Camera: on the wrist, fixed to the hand. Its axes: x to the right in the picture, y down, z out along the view.
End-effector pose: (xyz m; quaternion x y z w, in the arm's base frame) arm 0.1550 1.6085 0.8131 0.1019 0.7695 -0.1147 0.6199
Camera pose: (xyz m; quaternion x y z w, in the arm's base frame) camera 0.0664 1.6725 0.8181 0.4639 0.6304 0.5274 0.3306
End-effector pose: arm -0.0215 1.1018 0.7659 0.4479 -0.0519 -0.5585 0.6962
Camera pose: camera 0.0679 1.1470 0.7219 0.2487 -0.0350 0.1772 0.9516
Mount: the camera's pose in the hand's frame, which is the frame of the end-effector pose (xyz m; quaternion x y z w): 0.0147 0.0342 -0.1029 -0.2243 0.2433 0.6576 0.6768
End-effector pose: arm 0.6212 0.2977 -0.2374 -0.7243 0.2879 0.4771 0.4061
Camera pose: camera 0.6463 0.1912 -0.2396 0.5080 -0.6629 -0.4783 0.2714
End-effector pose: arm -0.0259 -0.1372 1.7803 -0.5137 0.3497 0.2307 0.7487
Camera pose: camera -0.0700 -0.2207 1.7249 -0.3418 0.7049 0.6020 0.1547
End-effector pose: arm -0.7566 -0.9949 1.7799 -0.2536 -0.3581 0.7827 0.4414
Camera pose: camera -0.7077 -0.9595 1.6886 0.6966 0.1438 -0.6780 0.1857
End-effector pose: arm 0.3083 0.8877 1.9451 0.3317 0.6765 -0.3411 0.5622
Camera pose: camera 0.2796 0.9932 1.9415 0.6262 0.4530 0.3713 0.5146
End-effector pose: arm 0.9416 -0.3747 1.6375 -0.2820 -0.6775 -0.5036 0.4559
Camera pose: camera 0.9985 -0.4611 1.6732 -0.6161 -0.0492 -0.2616 0.7413
